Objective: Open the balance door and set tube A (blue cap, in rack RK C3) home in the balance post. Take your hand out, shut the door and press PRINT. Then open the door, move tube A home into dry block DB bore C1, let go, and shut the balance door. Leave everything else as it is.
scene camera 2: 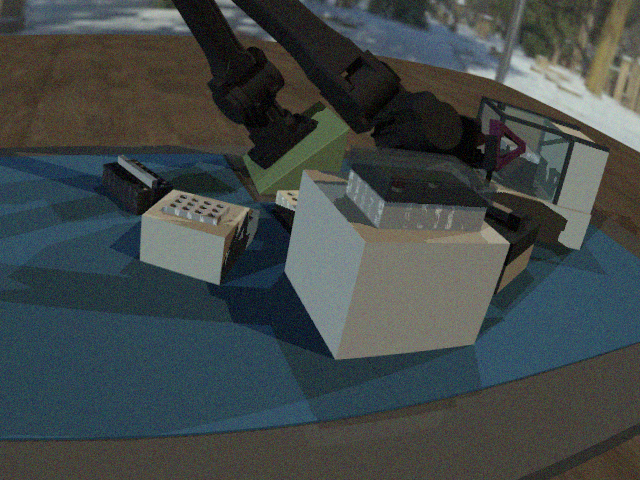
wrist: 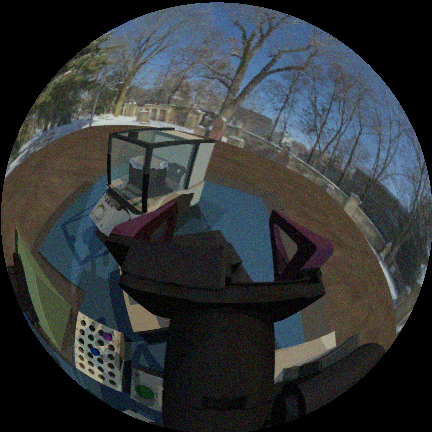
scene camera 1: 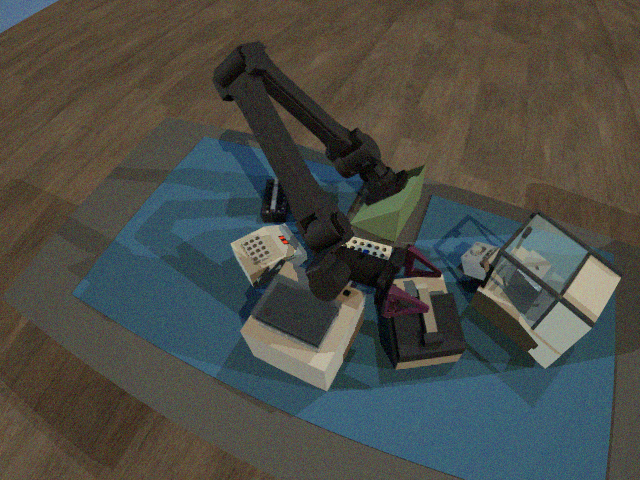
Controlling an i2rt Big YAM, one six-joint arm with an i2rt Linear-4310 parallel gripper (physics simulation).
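Frame: origin at the arm's base, x ahead, y left, z up, level; metres.
Where they show: gripper, fingertip midpoint: [scene camera 2: 504,143] [wrist: 224,209] [scene camera 1: 435,291]; arm's base, link origin: [scene camera 2: 283,143] [scene camera 1: 387,190].
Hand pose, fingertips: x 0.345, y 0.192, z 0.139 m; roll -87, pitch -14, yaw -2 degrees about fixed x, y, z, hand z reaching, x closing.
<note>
Each offset is from my fingertips to the top centre of the thing.
The balance @[0.165 m back, 0.203 m left, 0.029 m up] [scene camera 1: 578,289] [scene camera 2: 584,175] [wrist: 201,170] is a glass cabinet with dark frame bars and a pale back, at the right in scene camera 1. I cannot tell whether its door stands open. The white perforated rack @[0.142 m back, 0.190 m right, 0.163 m down] [scene camera 1: 385,250] [scene camera 2: 285,198] [wrist: 119,365] holds a blue cap @[0.133 m back, 0.180 m right, 0.139 m down] [scene camera 1: 366,251] [wrist: 95,352], likely tube A, and a purple cap in the wrist view. A pale block with several bores @[0.062 m back, 0.402 m right, 0.124 m down] [scene camera 1: 276,253] [scene camera 2: 180,242] looks like the dry block; its labels are unreadable. My gripper [scene camera 1: 434,290] [wrist: 224,209] is open and empty, its maroon fingers pointing toward the balance, apart from it.
A black-topped device with a beige bar @[0.023 m back, 0.007 m right, 0.092 m down] [scene camera 1: 449,330] lies below the fingers. A large pale box with a dark lid @[0.056 m ahead, 0.221 m right, 0.004 m down] [scene camera 1: 289,356] [scene camera 2: 423,289] stands beside it. A green wedge [scene camera 1: 387,217] [scene camera 2: 310,155] [wrist: 52,305] stands behind the rack, under a second dark arm-like assembly. A black box @[0.234 m back, 0.474 m right, 0.146 m down] [scene camera 1: 273,206] [scene camera 2: 126,186] stands farther left.
</note>
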